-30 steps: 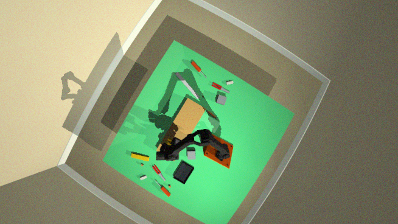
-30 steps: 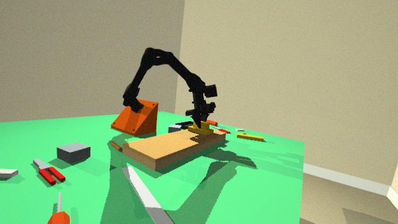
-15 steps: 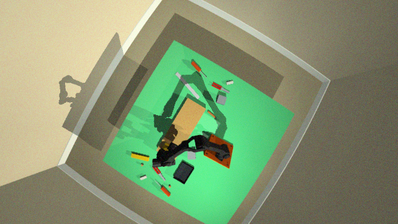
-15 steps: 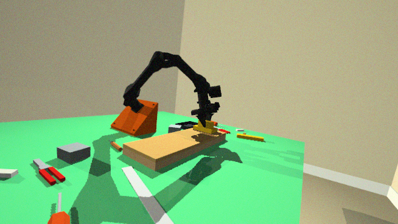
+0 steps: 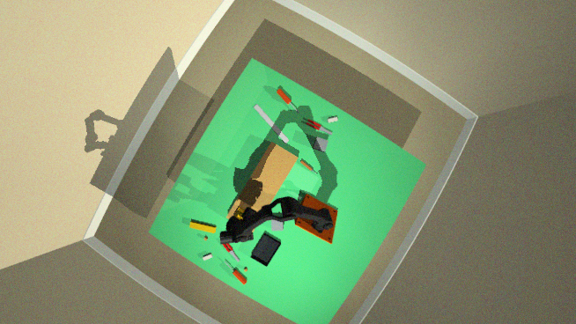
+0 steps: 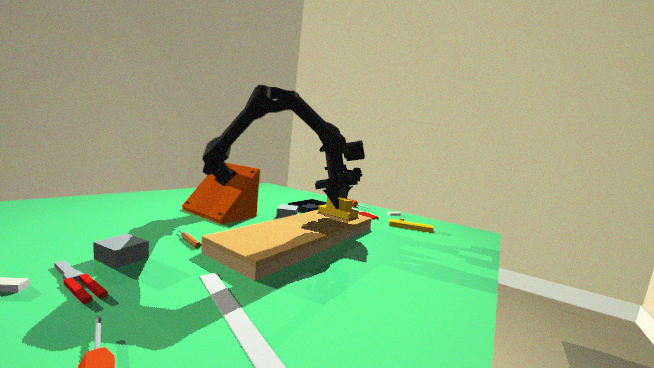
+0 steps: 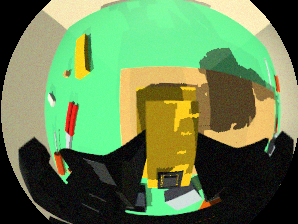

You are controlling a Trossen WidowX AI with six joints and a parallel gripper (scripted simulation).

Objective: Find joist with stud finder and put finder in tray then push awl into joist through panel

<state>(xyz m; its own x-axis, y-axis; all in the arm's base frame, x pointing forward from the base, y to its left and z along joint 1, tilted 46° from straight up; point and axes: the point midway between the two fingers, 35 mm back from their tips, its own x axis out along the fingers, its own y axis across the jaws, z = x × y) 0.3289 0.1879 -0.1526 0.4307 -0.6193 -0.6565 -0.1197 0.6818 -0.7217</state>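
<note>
My gripper tip is now 23 cm past the dark tray, 9 cm to the right of it and 5 cm above it. From my gripper tip the other things lie so: yellow stud finder: 2 cm behind, 2 cm above; yellow level: 23 cm to the left, 16 cm ahead, 6 cm below; awl: 46 cm to the right, 13 cm behind, 6 cm below.
</note>
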